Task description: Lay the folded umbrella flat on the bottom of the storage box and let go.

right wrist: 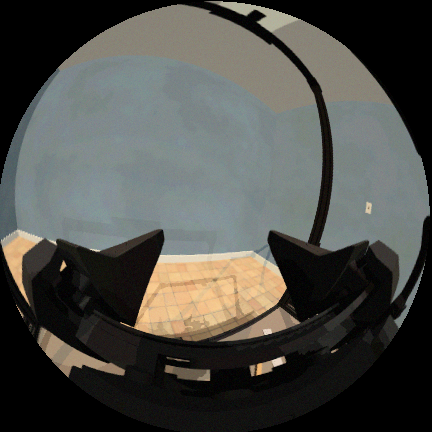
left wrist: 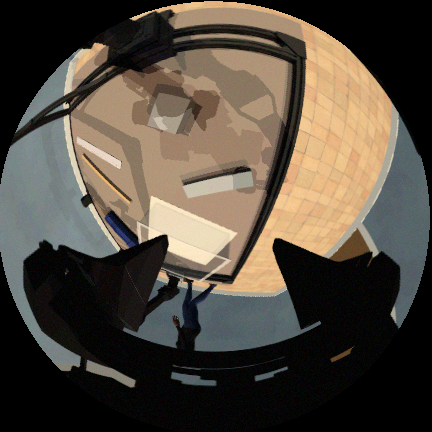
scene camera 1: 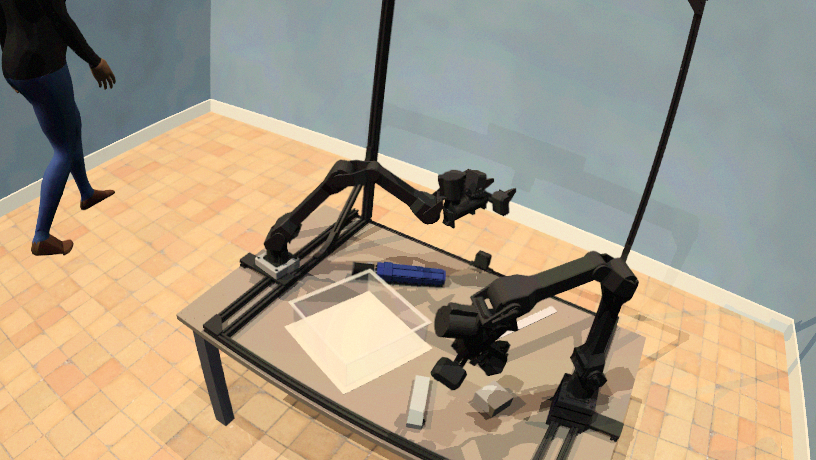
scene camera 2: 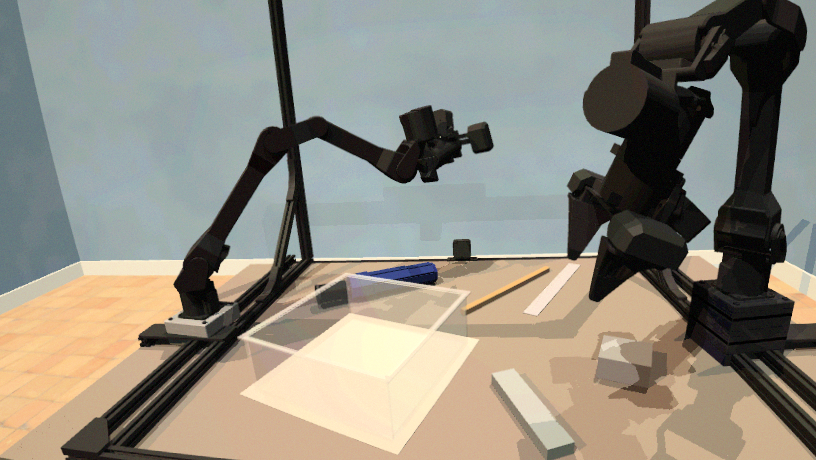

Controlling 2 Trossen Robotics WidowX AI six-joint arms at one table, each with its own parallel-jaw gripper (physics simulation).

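Note:
The folded umbrella [scene camera 1: 411,274] [scene camera 2: 400,274] [left wrist: 120,229], blue with a black handle, lies on the table behind the storage box, outside it. Its handle points left in both scene views. The storage box [scene camera 1: 330,286] [scene camera 2: 408,284] has clear walls, a white rim and a pale bottom, and looks empty. My left gripper [scene camera 1: 473,365] [scene camera 2: 582,278] [left wrist: 222,242] is open and empty, above the table to the right of the box. My right gripper [scene camera 1: 480,200] [scene camera 2: 457,145] [right wrist: 216,235] is open and empty, high above the back of the table.
A pale bar [scene camera 1: 420,400] [scene camera 2: 531,411] [left wrist: 215,185] lies right of the box, a grey block [scene camera 1: 494,398] [scene camera 2: 622,362] [left wrist: 172,107] farther right. A white strip [scene camera 1: 537,317] [scene camera 2: 551,288] and a yellow stick [scene camera 2: 505,290] [left wrist: 106,177] lie farther back. A person [scene camera 1: 48,114] stands beyond the table.

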